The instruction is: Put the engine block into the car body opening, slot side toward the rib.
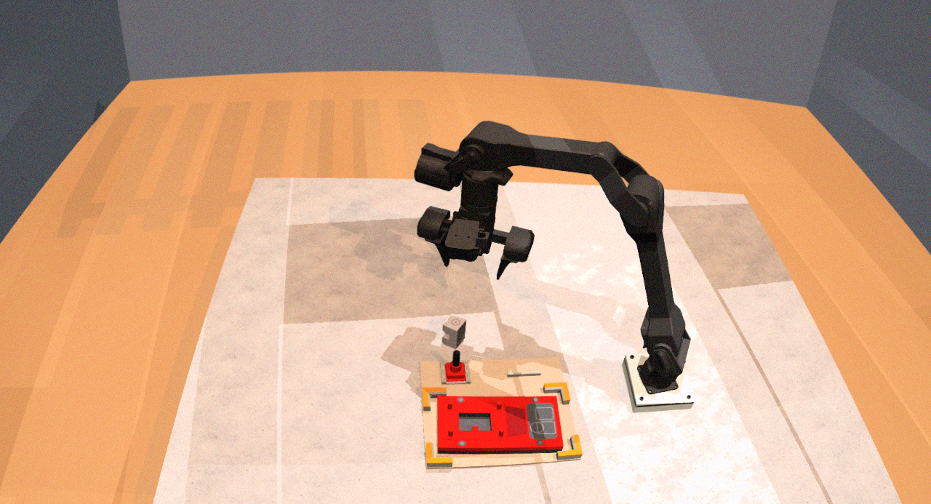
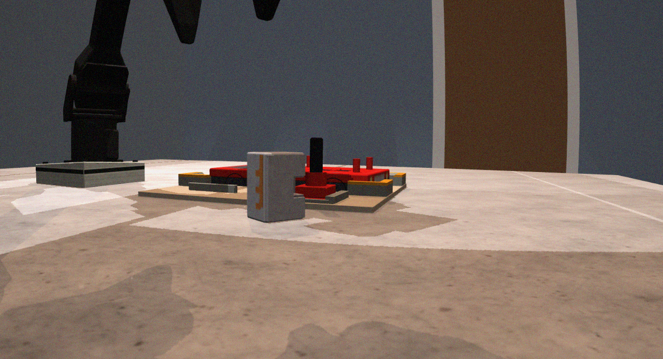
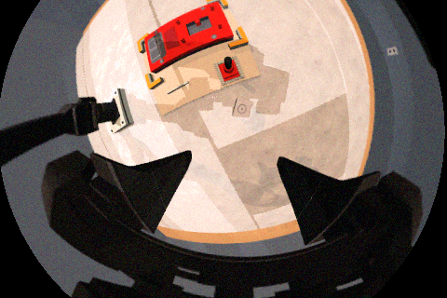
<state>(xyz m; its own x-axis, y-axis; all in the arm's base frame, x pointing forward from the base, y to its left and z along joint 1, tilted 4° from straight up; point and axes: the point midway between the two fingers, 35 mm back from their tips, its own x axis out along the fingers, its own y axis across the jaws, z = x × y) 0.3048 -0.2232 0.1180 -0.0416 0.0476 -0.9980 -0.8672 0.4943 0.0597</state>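
Now: gripper tip 40 mm short of the grey-white engine block, 30 mm to the right of it and 110 mm above it.
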